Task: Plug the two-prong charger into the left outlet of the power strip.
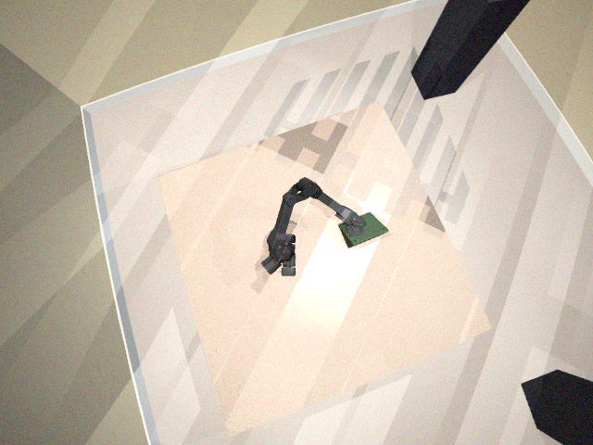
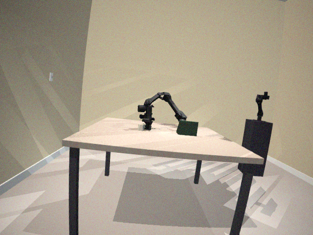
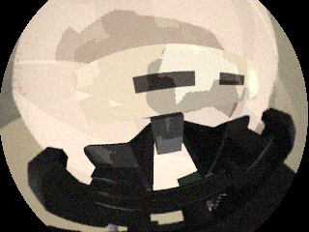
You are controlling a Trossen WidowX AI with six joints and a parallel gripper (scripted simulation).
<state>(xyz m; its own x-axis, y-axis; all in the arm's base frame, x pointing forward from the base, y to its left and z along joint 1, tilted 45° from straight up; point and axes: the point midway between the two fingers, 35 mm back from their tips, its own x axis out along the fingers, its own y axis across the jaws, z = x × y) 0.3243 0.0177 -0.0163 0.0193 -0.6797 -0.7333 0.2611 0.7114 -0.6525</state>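
Now: the dark charger 20 mm ahead of my gripper tip and 10 mm above it.
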